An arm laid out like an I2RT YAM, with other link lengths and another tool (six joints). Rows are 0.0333 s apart.
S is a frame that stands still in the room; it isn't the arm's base.
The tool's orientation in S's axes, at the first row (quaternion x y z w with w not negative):
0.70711 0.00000 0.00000 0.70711
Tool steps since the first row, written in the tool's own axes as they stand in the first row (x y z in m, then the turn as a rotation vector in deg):
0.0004 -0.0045 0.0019 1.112 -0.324 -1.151
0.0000 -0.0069 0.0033 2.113 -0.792 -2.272
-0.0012 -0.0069 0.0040 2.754 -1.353 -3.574
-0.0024 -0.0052 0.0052 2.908 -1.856 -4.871
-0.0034 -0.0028 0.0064 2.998 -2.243 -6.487
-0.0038 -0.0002 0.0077 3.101 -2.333 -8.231
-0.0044 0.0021 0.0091 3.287 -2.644 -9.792
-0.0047 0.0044 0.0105 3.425 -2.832 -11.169
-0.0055 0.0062 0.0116 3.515 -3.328 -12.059
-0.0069 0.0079 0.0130 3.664 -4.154 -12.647
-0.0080 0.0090 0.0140 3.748 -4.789 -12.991
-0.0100 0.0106 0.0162 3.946 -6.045 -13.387
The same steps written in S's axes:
0.0004 -0.0019 -0.0045 1.112 1.151 -0.324
0.0000 -0.0033 -0.0069 2.113 2.272 -0.792
-0.0012 -0.0040 -0.0069 2.754 3.574 -1.353
-0.0024 -0.0052 -0.0052 2.908 4.871 -1.856
-0.0034 -0.0064 -0.0028 2.998 6.487 -2.243
-0.0038 -0.0077 -0.0002 3.101 8.231 -2.333
-0.0044 -0.0091 0.0021 3.287 9.792 -2.644
-0.0047 -0.0105 0.0044 3.425 11.169 -2.832
-0.0055 -0.0116 0.0062 3.515 12.059 -3.328
-0.0069 -0.0130 0.0079 3.664 12.647 -4.154
-0.0080 -0.0140 0.0090 3.748 12.991 -4.789
-0.0100 -0.0162 0.0106 3.946 13.387 -6.045

